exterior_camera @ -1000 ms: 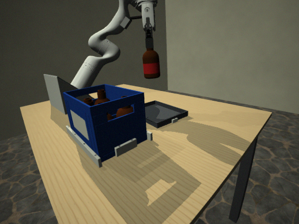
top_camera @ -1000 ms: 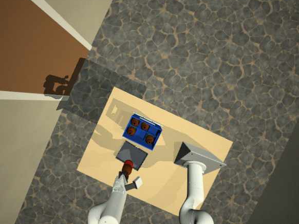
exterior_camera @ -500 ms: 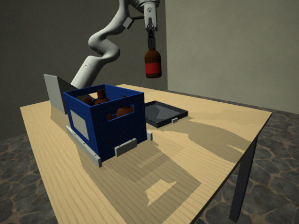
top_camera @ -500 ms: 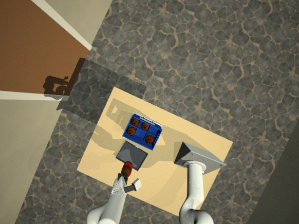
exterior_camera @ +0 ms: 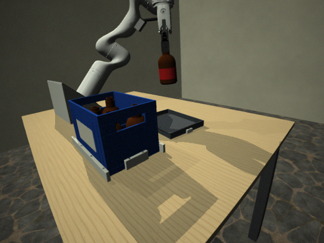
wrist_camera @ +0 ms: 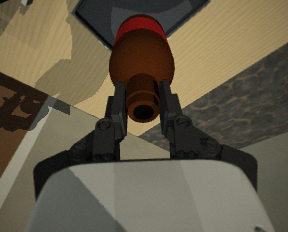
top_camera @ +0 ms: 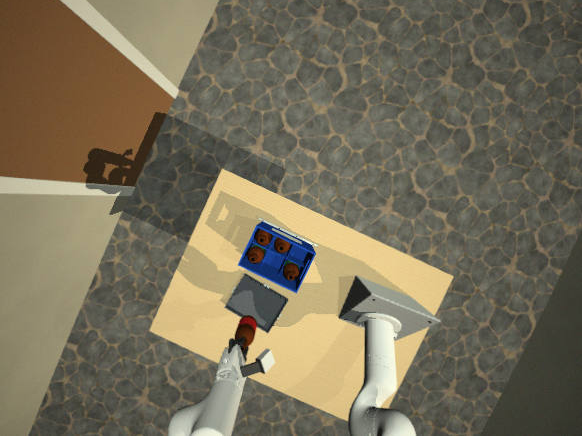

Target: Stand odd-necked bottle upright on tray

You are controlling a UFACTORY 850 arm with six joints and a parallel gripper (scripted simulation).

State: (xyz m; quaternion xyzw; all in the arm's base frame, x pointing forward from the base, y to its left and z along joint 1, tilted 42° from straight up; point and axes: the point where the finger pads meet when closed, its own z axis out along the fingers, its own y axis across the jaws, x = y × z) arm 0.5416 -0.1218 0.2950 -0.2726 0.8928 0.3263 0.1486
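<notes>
The dark tray lies 32 cm below my hand. Round my hand: blue crate 28 cm to the right, 25 cm below, 3 cm behind; then brown bottle 25 cm below, 22 cm to the right, 11 cm behind.
</notes>
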